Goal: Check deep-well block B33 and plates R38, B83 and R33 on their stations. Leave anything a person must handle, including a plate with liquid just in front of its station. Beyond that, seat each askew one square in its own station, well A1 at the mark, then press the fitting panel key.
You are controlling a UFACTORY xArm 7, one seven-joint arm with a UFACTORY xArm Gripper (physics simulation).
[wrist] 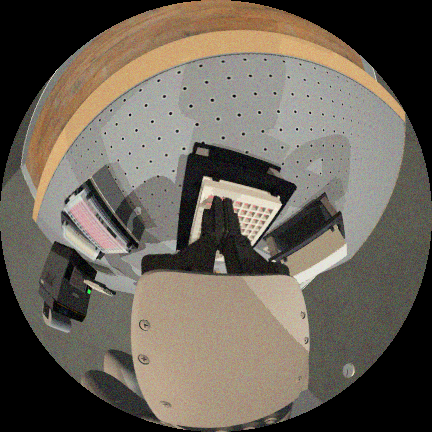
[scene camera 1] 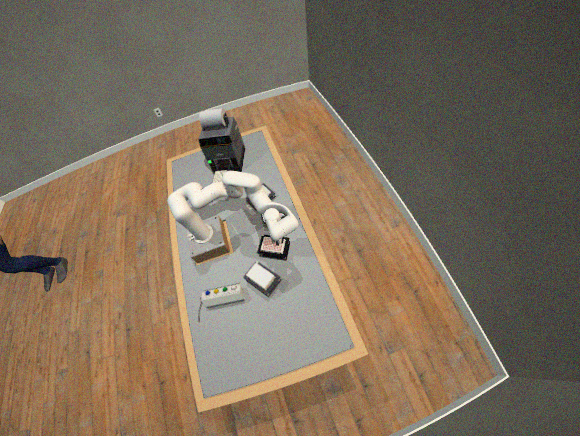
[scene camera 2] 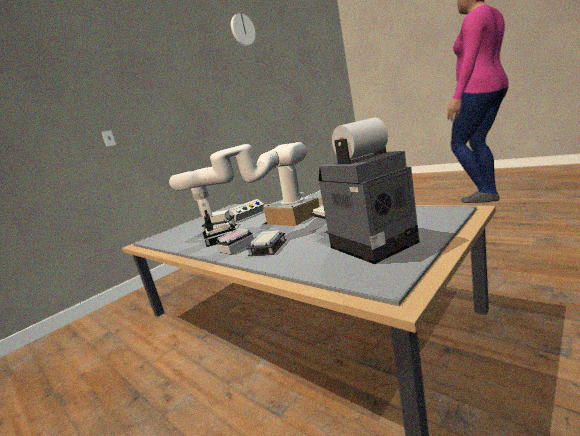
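My gripper point(wrist: 218, 208) is shut and empty, its black fingertips over the deep-well block; contact cannot be told. The cream deep-well block point(wrist: 267, 204) point(scene camera 1: 271, 245), with square wells and pinkish contents, lies in a black station point(wrist: 235, 166) point(scene camera 1: 274, 257); the fingers hide part of it, and its exact seating is unclear. A pink-welled plate point(wrist: 92, 222) point(scene camera 2: 235, 235) is at the left in the wrist view, with a pale plate point(wrist: 81, 241) point(scene camera 2: 267, 239) beyond it. A white-topped plate point(scene camera 1: 262, 275) point(wrist: 317, 252) is at a dark station point(scene camera 1: 270, 291) point(wrist: 300, 227). Labels and A1 marks are unreadable.
The key panel point(scene camera 1: 223, 296) point(scene camera 2: 240, 211) has blue, yellow, green and white keys. A dark machine point(scene camera 1: 222, 145) point(scene camera 2: 370, 205) point(wrist: 62, 280) with a white roll stands at one table end. The arm's base stands on a wooden-sided box point(scene camera 1: 229, 235) point(scene camera 2: 282, 215). A person point(scene camera 2: 482, 55) stands beyond the table.
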